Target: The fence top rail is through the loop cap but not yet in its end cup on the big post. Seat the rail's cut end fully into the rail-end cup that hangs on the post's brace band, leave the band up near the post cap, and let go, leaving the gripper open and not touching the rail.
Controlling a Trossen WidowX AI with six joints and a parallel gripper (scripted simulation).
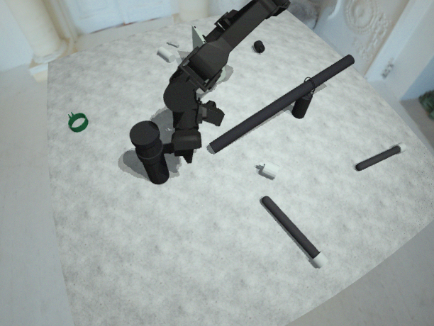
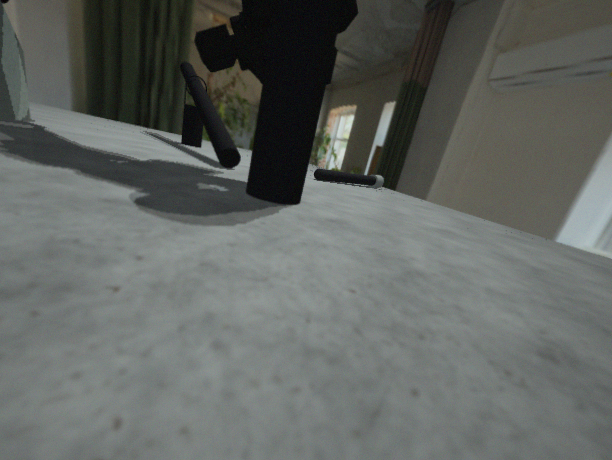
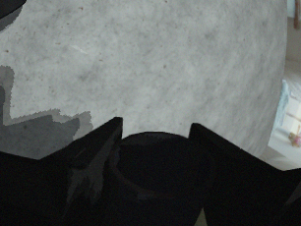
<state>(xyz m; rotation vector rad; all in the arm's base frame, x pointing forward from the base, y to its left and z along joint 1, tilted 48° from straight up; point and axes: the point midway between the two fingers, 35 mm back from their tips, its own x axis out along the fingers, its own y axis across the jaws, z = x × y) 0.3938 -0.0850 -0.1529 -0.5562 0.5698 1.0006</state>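
My gripper tip is now 210 mm to the right of the white fitting, 80 mm above it and 40 mm short of it. The rest, counted from my gripper tip: small post (420 mm to the left, 140 mm behind); then white cylinder (580 mm behind, 90 mm below, 30 mm to the left).
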